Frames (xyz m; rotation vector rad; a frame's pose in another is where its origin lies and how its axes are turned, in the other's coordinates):
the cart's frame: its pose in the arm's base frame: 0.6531 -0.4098 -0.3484 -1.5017 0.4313 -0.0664
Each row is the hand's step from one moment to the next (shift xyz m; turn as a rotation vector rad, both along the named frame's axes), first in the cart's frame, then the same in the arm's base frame.
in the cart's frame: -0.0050 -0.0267 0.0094 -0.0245 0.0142 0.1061
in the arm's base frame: 0.0042 0.0082 0.0272 0.0078 0.1093 -0.0071
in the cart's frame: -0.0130 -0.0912 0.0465 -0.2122 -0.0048 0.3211
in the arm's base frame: 0.0228 0.0406 0.0921 -0.0932 0.3690 0.0574
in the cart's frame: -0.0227 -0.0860 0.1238 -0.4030 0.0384 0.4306
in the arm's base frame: 0.0372 0.1173 0.0900 -0.2441 0.5347 0.0613
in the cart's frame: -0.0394 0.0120 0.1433 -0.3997 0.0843 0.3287
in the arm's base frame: 0.0063 0.1490 -0.0011 -0.2834 0.4409 0.0150
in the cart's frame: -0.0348 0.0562 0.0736 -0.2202 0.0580 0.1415
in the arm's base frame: -0.0212 0.0851 -0.0458 -0.1712 0.2063 -0.0033
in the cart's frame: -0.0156 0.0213 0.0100 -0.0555 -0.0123 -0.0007
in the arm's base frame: -0.0159 0.0160 -0.0169 -0.0487 0.0153 0.0250
